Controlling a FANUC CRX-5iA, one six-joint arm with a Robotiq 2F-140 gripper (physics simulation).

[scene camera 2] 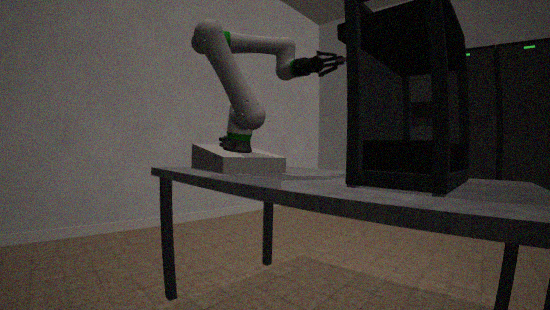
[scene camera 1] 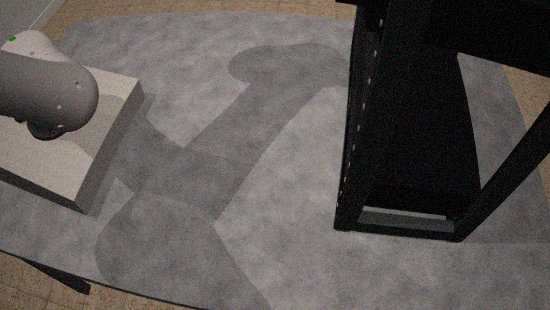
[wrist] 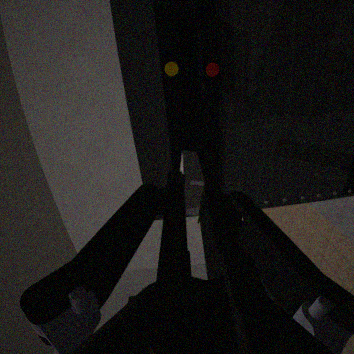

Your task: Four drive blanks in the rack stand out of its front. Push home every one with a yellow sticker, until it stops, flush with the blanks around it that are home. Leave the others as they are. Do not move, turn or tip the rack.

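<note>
The black rack (scene camera 1: 367, 125) (scene camera 2: 353, 100) stands upright on the table. In the wrist view its dark front fills the upper part. A yellow sticker (wrist: 171, 69) and a red sticker (wrist: 212, 69) sit side by side there, above the fingertips. The outlines of their blanks, and how far they stand out, are too dark to tell. My gripper (scene camera 2: 342, 60) (wrist: 187, 163) is shut and empty. Its tips are close to the rack's front in the second scene view; whether they touch is unclear. The gripper does not show in the first scene view.
The pale base block (scene camera 1: 112, 125) (scene camera 2: 250, 164) of the arm (scene camera 1: 55, 90) (scene camera 2: 235, 85) stands on the grey table (scene camera 1: 300, 200) (scene camera 2: 310, 200), to the left of the rack in both scene views. Dark cabinets (scene camera 2: 520, 110) stand behind the rack.
</note>
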